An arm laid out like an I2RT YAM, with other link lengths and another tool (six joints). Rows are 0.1 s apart.
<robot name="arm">
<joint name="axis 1" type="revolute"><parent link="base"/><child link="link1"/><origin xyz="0.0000 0.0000 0.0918"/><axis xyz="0 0 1"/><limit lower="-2.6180" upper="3.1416"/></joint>
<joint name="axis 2" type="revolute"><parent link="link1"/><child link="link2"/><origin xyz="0.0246 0.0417 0.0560"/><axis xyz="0 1 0"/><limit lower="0.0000" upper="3.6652"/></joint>
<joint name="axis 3" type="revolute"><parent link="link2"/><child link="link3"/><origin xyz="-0.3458 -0.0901 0.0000"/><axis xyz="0 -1 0"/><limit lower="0.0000" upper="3.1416"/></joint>
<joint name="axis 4" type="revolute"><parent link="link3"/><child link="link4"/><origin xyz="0.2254 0.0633 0.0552"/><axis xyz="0 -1 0"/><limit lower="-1.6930" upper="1.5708"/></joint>
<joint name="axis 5" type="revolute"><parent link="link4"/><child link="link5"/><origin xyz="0.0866 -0.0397 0.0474"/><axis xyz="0 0 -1"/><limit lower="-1.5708" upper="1.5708"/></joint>
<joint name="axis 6" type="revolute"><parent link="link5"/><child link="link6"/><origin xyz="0.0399 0.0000 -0.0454"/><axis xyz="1 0 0"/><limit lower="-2.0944" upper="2.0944"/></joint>
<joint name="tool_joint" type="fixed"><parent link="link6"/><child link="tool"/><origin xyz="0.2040 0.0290 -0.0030" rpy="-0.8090 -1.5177 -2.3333"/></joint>
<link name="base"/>
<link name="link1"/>
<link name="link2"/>
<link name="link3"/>
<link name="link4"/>
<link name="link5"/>
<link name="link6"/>
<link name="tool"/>
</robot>
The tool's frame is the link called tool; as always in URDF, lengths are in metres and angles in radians.
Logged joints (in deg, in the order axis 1, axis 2, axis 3, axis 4, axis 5, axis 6), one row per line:
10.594, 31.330, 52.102, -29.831, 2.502, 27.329
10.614, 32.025, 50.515, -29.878, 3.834, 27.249
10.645, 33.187, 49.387, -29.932, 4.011, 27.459
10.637, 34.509, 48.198, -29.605, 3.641, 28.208
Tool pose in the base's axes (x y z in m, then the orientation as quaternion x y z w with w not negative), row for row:
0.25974, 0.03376, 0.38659, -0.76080, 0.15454, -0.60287, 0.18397
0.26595, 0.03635, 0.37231, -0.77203, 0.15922, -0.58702, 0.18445
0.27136, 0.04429, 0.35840, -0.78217, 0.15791, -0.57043, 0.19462
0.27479, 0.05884, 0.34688, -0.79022, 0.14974, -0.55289, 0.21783
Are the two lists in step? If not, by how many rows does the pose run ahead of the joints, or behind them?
The pose runs 2 rows ahead of the joints: the pose in row i belongs to the joints in row i + 2.
